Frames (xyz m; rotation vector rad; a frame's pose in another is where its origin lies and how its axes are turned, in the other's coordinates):
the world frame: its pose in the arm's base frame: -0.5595 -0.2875 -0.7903 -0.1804 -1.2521 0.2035
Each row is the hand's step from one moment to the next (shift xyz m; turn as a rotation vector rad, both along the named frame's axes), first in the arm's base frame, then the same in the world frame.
Working: the arm's base frame: its pose in the world frame: 0.9672 0.0538 -0.2862 0.1804 1.2521 -0.2035

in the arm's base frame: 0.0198 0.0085 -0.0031 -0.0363 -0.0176 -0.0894
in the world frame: 0.0052 0.0079 -0.0196 -0.0976 0.0069 0.0070
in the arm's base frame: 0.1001 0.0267 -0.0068 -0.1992 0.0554 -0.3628
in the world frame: 0.0304 0.0221 -0.0968 -0.3798 0.1535 0.0810
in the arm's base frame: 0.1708 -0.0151 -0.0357 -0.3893 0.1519 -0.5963
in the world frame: 0.0145 -0.0150 -0.1739 -0.6275 0.3146 0.1935
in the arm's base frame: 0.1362 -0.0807 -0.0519 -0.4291 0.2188 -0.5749
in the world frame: -0.0272 -0.0727 -0.1474 -0.6030 0.3762 0.2395
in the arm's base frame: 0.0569 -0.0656 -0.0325 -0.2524 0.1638 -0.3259
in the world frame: -0.0293 -0.0586 -0.0656 -0.3346 0.2523 0.1454
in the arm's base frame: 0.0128 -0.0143 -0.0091 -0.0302 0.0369 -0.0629
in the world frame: -0.0081 -0.0123 -0.0153 -0.0577 0.0528 0.0106
